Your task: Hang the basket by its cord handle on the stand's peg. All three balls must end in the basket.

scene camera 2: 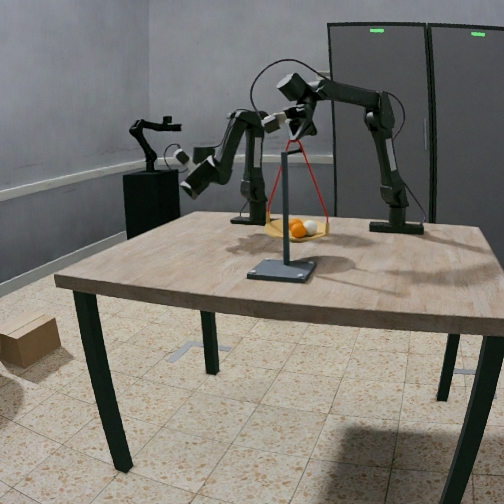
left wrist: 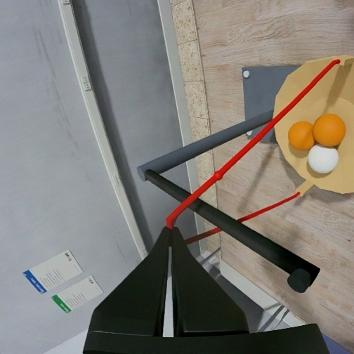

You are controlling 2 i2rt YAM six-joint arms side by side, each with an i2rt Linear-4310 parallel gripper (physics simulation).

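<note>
My left gripper (scene camera 2: 294, 139) (left wrist: 170, 233) is shut on the top of the red cord handle (scene camera 2: 314, 182) (left wrist: 250, 145), just above the stand's dark peg (scene camera 2: 293, 151) (left wrist: 240, 230). In the left wrist view one strand crosses over the peg and the other passes beneath it. The yellow basket (scene camera 2: 274, 230) (left wrist: 292, 95) hangs above the table beside the grey post (scene camera 2: 285, 200) (left wrist: 200, 146). Inside lie an orange ball (scene camera 2: 298, 230) (left wrist: 301, 135), a second orange ball (left wrist: 329, 130) and a white ball (scene camera 2: 310, 228) (left wrist: 323, 159). My right gripper (scene camera 2: 188, 190) is open, away at the left.
The stand's grey base (scene camera 2: 265, 271) (left wrist: 259, 87) rests on the wooden table (scene camera 2: 150, 260) (left wrist: 230, 35), near the front edge in scene camera 2. Grey cabinets (scene camera 2: 380, 125) stand behind the table. A cardboard box (scene camera 2: 32, 340) is on the floor at the left.
</note>
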